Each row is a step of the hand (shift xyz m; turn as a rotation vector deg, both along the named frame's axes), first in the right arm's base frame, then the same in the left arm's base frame.
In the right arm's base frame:
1: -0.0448 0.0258 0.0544 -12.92 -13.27 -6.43
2: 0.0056 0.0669 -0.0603 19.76 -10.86 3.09
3: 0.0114 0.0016 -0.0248 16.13 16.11 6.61
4: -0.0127 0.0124 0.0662 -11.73 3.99 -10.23
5: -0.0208 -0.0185 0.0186 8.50 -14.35 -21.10
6: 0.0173 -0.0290 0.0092 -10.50 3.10 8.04
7: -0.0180 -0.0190 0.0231 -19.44 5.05 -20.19
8: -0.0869 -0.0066 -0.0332 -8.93 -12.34 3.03
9: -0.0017 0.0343 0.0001 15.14 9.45 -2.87
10: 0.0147 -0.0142 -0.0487 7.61 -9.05 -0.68
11: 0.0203 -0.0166 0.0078 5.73 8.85 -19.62
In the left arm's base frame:
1: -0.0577 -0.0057 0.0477 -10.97 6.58 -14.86
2: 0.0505 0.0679 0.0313 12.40 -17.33 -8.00
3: 0.0220 0.0128 -0.0100 14.27 -7.34 17.49
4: -0.0398 -0.0372 0.0416 -3.88 15.54 -1.32
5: -0.0310 -0.0097 -0.0080 13.86 5.34 -22.42
6: 0.0029 -0.0277 -0.0213 -11.95 0.99 6.38
7: -0.0310 -0.0148 -0.0063 -5.24 27.53 -5.08
8: -0.0583 0.0693 -0.0221 -11.99 -2.24 -9.61
9: 0.0070 0.0144 0.0304 16.41 -2.40 7.18
10: 0.0325 0.0225 -0.0350 4.49 -7.21 -8.26
11: 0.0091 -0.0234 -0.0109 16.52 14.89 -1.21

